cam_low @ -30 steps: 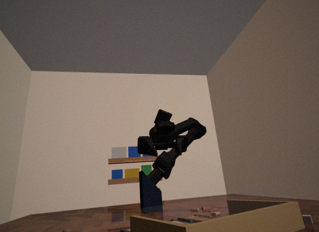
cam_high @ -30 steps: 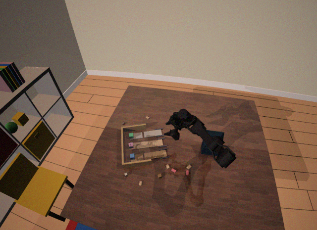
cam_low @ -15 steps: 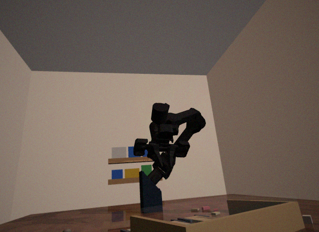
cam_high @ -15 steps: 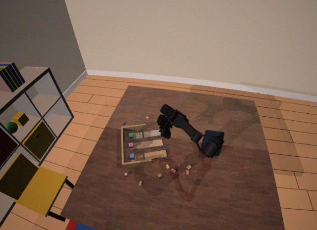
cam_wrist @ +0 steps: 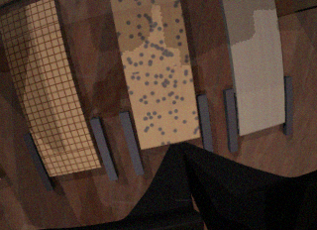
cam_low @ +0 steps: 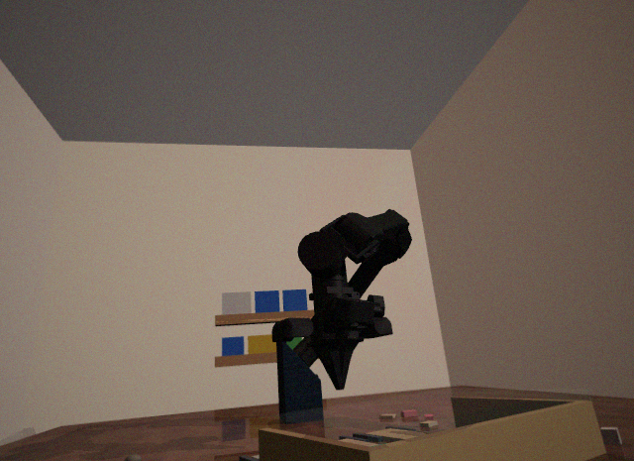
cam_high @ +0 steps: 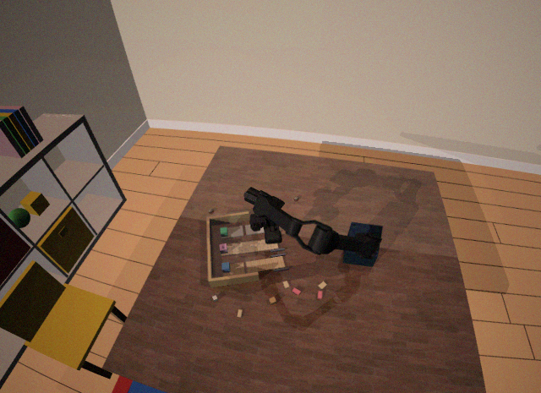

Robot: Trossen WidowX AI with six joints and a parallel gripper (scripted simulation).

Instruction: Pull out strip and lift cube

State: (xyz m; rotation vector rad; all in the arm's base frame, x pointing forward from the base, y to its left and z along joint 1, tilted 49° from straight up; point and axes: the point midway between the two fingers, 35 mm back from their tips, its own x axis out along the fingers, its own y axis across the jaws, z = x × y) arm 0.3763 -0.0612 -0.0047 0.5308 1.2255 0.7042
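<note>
The tan dotted strip lies 9 cm ahead of my gripper tip, 7 cm below it and 2 cm to the left of it. From my gripper tip the other things lie so: pink labelled cube 20 cm ahead, 6 cm below, 5 cm to the left.
</note>
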